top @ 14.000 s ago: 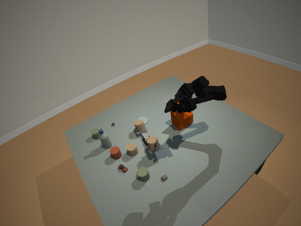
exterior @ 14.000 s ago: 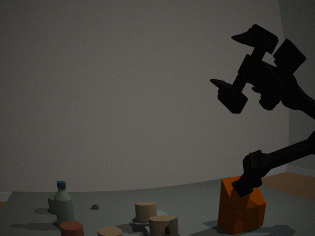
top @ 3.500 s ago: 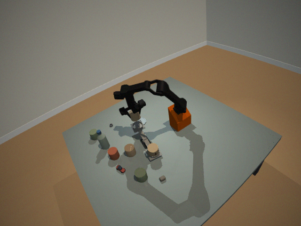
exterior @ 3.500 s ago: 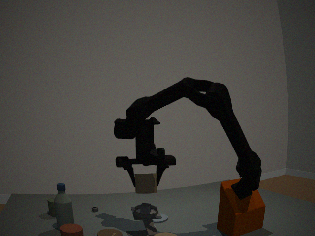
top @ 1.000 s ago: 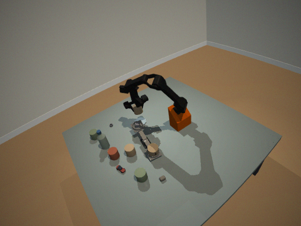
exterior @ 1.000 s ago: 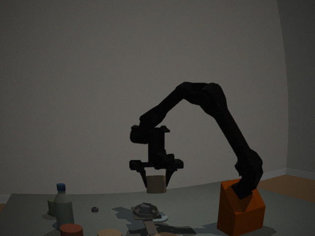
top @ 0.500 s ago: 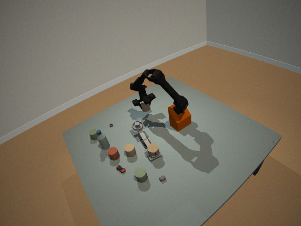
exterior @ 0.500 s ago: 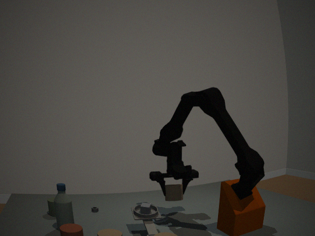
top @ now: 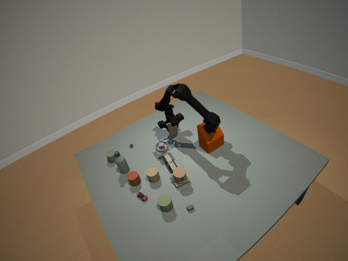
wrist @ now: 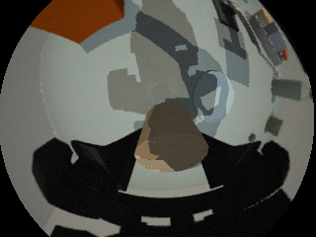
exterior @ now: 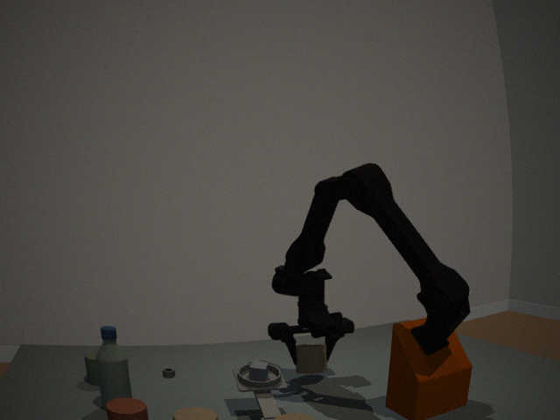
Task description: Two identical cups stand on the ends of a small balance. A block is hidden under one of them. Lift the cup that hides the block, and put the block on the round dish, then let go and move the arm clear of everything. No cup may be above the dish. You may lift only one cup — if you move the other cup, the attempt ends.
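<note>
My gripper tip is 19 cm short of the grey block, 12 cm to the right of it and 5 cm below it. From my gripper tip the other things lie so: pale round dish 11 cm ahead, 3 cm to the left, 4 cm below; then balance 22 cm ahead, 24 cm to the left; then nut 30 cm ahead, 14 cm to the right, 3 cm below.
</note>
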